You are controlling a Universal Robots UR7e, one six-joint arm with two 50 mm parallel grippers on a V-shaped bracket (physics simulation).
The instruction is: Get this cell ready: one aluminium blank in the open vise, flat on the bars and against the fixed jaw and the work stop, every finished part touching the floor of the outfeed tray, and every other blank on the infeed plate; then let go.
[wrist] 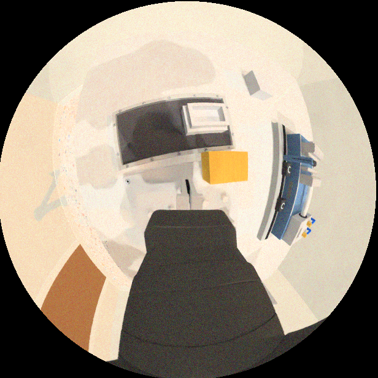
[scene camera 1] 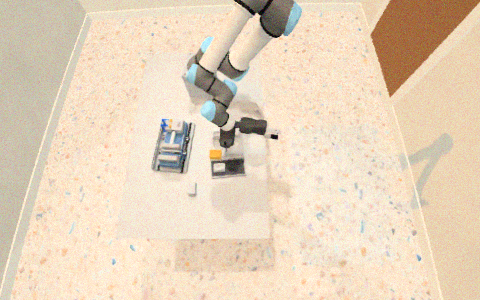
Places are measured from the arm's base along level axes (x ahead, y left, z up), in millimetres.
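Where they show: hand, tool point: [scene camera 1: 226, 149].
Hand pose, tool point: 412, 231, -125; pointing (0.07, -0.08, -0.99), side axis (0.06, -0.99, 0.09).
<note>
After its pixels a point has its place, as x, y, z.
My gripper [wrist: 189, 201] has its two grey fingers together, with no part seen between them. It is over the pale infeed plate [wrist: 150, 192], left of an orange block [scene camera 1: 215, 154] {455, 181, -114} [wrist: 227, 167]. The black-floored outfeed tray [scene camera 1: 236, 167] {496, 302, -151} [wrist: 150, 135] holds a light grey finished part [scene camera 1: 219, 167] {518, 215, -130} [wrist: 207, 117] with a rectangular pocket. In the wrist view this part looks slightly tilted near the tray's right end; contact with the floor is unclear. The blue vise [scene camera 1: 172, 150] {485, -42, -77} [wrist: 292, 195] has grey jaws; no blank can be made out in it. My gripper hides part of the infeed plate.
A small grey angled block [scene camera 1: 192, 189] {660, 104, -121} [wrist: 251, 82] stands on the table beyond the tray. A rail [wrist: 272, 180] runs along the vise's near side. The bracket's other gripper [scene camera 1: 274, 135] points sideways to the right in the scene view.
</note>
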